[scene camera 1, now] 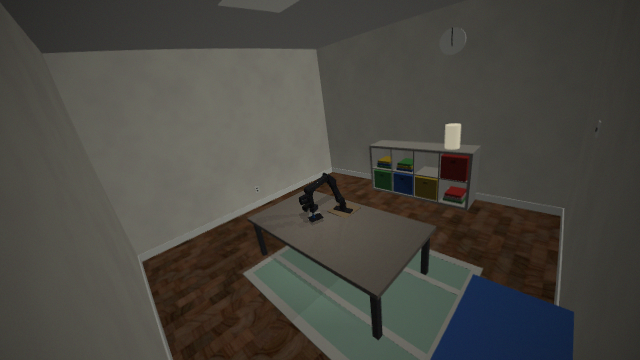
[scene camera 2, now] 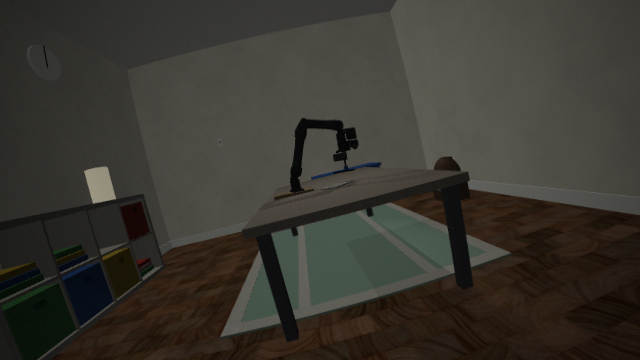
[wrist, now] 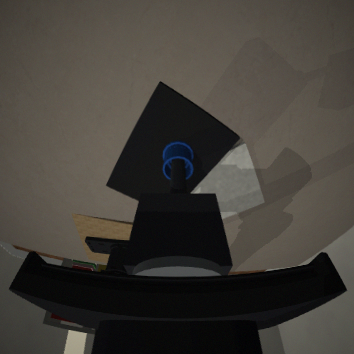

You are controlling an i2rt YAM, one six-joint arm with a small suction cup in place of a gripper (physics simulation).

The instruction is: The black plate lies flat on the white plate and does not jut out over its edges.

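Frame: origin at the arm's base, x right, y ahead, z up, level; metres.
Seen in the pictures: hand at its tool point: [scene camera 1: 314,218] [scene camera 2: 346,171] [wrist: 177,149]; arm's base at its link origin: [scene camera 1: 343,209] [scene camera 2: 296,191] [wrist: 123,246].
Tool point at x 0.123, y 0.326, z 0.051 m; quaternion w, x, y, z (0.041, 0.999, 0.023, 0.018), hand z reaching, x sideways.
Note:
Offsets run from my tool point to a thing's top centre. Level surfaces: height alone.
The black plate @[dz +0.017, dx -0.012, dy -0.011 m] [wrist: 158,116] [scene camera 1: 316,218] is a square dark slab that hangs on my blue suction cup [wrist: 178,154] [scene camera 1: 313,213] [scene camera 2: 344,166], which is pressed on its middle. In the wrist view the black plate is held a little above the table, and its right corner covers part of the white plate @[dz -0.055, dx +0.093, dy -0.116 m] [wrist: 235,182] [scene camera 2: 338,183]. The white plate lies flat on the table @[dz -0.061 m] [scene camera 1: 358,251] [scene camera 2: 393,183], and most of it shows to the right of the black plate. The two plates are turned at different angles.
The arm's base stands on a wooden board [scene camera 1: 345,211] [scene camera 2: 293,193] [wrist: 102,228] near the table's far edge. A shelf unit [scene camera 1: 425,145] with coloured boxes stands by the wall. A blue mat [scene camera 1: 506,322] lies on the floor.

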